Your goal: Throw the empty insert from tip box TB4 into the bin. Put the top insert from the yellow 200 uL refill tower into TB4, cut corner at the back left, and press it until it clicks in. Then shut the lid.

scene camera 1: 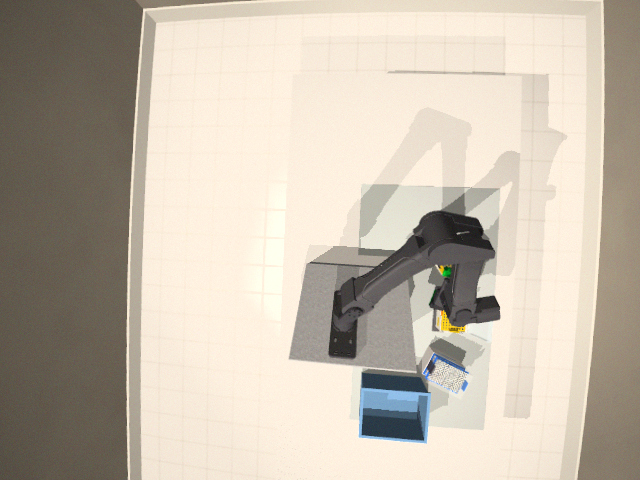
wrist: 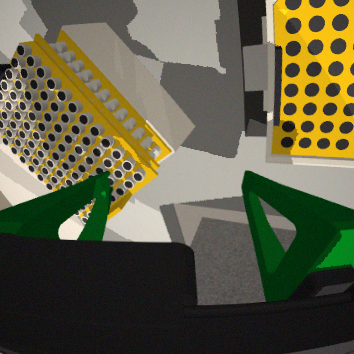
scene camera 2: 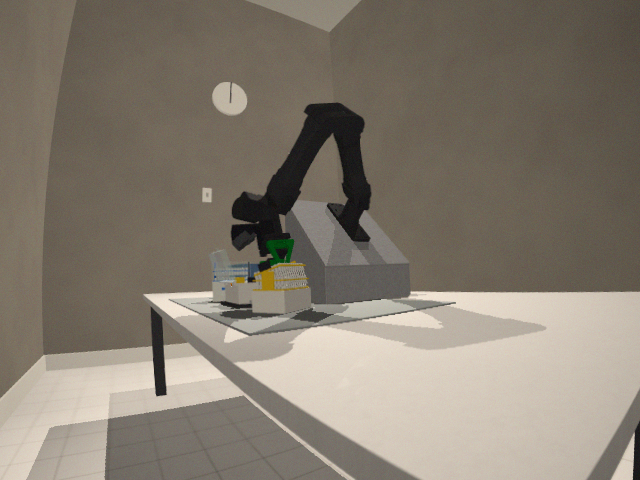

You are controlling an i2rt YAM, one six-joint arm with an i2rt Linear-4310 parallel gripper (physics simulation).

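Observation:
The yellow refill tower (scene camera 1: 443,267) (scene camera 2: 281,300) (wrist: 65,110) shows stacked yellow inserts full of tips on a pale base, at an angle at the left of the wrist view. A tip box with a bare yellow insert (scene camera 1: 452,322) (wrist: 320,80), its holes dark and without tips, is at the upper right of the wrist view; I take it for TB4, though no label is readable. My gripper (wrist: 176,178) is open, with nothing between its green fingers. The left fingertip overlaps the tower's near corner in the wrist view; contact cannot be told. The arm partly hides both in scene camera 1.
The open blue bin (scene camera 1: 377,397) stands near the grey sloped pedestal (scene camera 1: 310,330) (scene camera 2: 367,284) that carries the arm. A blue-trimmed box of tips (scene camera 1: 447,374) stands between the bin and the yellow-insert box. The boxes stand on a pale green mat (scene camera 1: 465,418).

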